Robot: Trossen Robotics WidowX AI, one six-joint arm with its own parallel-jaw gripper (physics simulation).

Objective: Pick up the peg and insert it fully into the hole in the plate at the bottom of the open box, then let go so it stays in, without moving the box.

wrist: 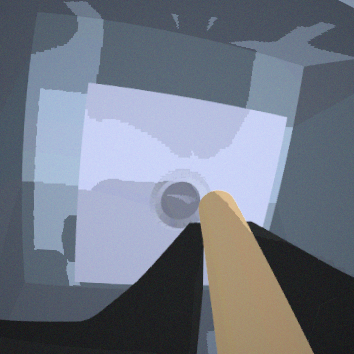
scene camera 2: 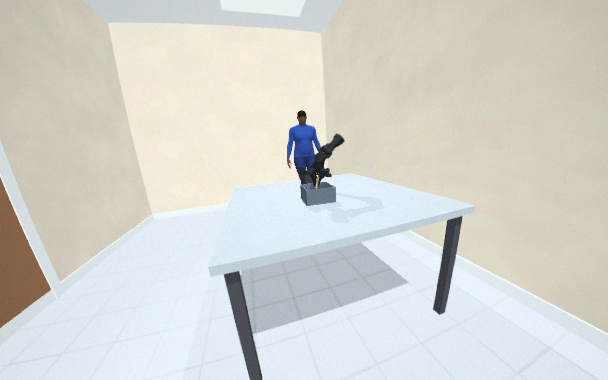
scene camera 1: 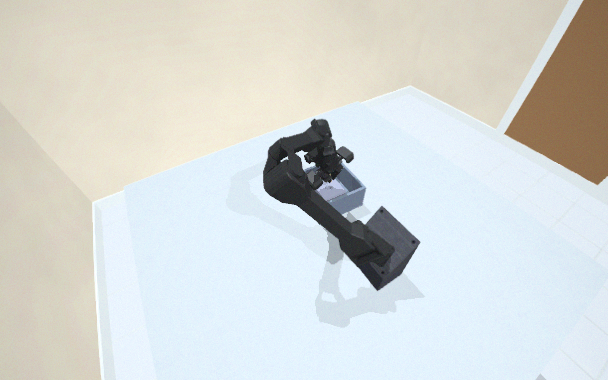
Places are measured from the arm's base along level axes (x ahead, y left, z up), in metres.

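Pixels of known places: gripper, fingertip midpoint: (wrist: 219, 233) (scene camera 2: 316, 186) (scene camera 1: 330, 180); arm's base, link origin: (scene camera 1: 379, 250).
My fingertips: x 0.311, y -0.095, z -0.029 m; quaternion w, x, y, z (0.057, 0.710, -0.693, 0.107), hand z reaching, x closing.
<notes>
Ahead of a thing's pixels: the offset from my fingertips to its top centre. "pt": to the spot under its first point. Level surfaces: height alone.
My gripper (wrist: 219, 233) (scene camera 1: 327, 179) is shut on the tan round peg {dz +0.071, dx +0.007, dy +0.007 m} (wrist: 240, 270) (scene camera 2: 317, 181) and holds it over the inside of the box. The grey-blue open box {dz +0.007, dx +0.001, dy +0.006 m} (scene camera 1: 350, 201) (scene camera 2: 320, 195) stands on the table. The pale lilac plate {dz -0.030, dx +0.001, dy +0.006 m} (wrist: 125, 150) (scene camera 1: 336, 190) lies at the bottom of the box. The plate's round hole {pt dz -0.054, dx -0.006, dy +0.002 m} (wrist: 180, 200) shows in the wrist view, just left of the peg's free end. The peg's end looks apart from the hole and above the plate; its exact height cannot be told.
The box's walls (wrist: 325, 150) (scene camera 1: 359, 196) stand around the fingers. The arm's dark base (scene camera 1: 395, 240) stands on the light blue table {dz -0.091 m} (scene camera 1: 225, 310) (scene camera 2: 270, 225) near the box. A person in blue (scene camera 2: 303, 140) stands behind the table in the second scene view.
</notes>
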